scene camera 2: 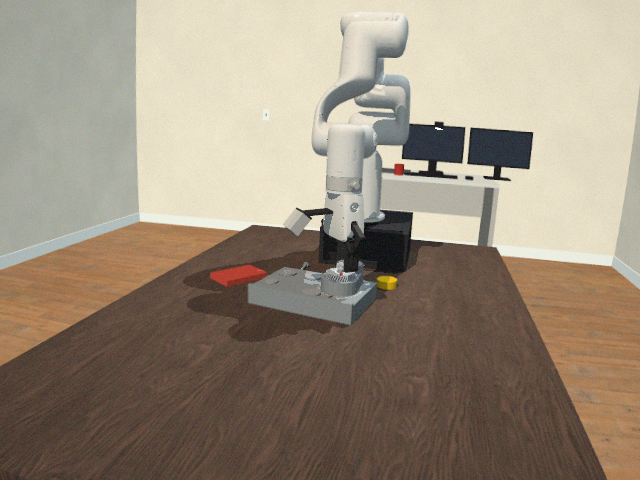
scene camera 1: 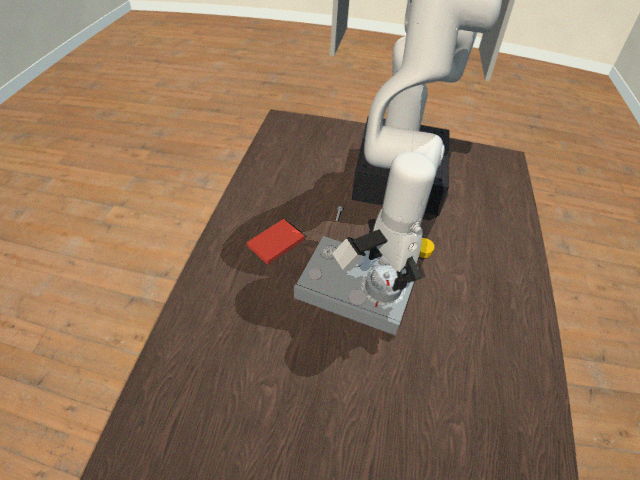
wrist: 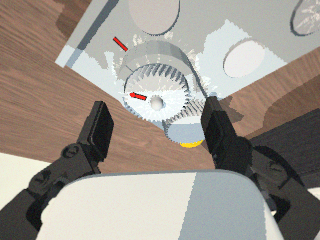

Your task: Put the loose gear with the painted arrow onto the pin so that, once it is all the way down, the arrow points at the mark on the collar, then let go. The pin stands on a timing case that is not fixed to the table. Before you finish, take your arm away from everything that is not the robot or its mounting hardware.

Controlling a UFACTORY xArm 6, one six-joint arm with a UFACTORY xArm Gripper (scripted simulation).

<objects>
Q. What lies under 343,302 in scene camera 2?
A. A grey timing case.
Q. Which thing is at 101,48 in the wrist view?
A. A grey timing case.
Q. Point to a flat red block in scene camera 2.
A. At 234,276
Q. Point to a flat red block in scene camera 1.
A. At 269,245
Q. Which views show the grey timing case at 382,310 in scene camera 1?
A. Scene camera 2, scene camera 1 and the wrist view: all of them.
</objects>
